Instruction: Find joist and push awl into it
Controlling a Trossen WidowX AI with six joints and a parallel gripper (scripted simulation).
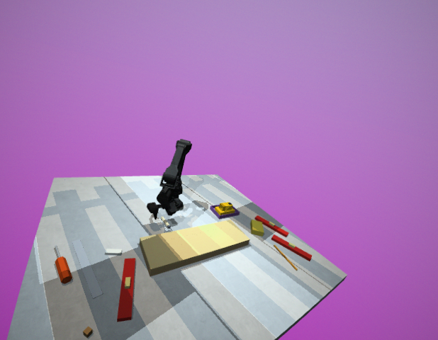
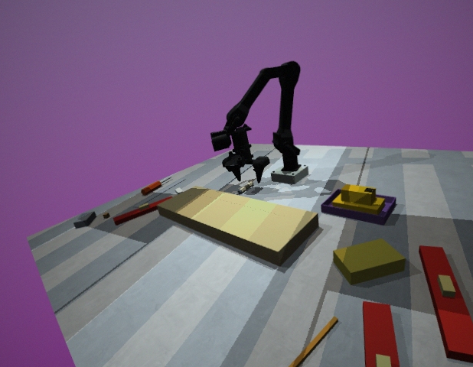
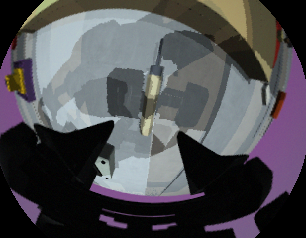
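Right now the awl is 6 cm ahead of my gripper tip and 1 cm below it. The rest, counted from my gripper tip: clear ruler (40 cm to the right, 12 cm ahead, 2 cm below); purple tray (41 cm to the left, 10 cm ahead, 1 cm below); white block (29 cm to the right, 11 cm ahead, 1 cm below).
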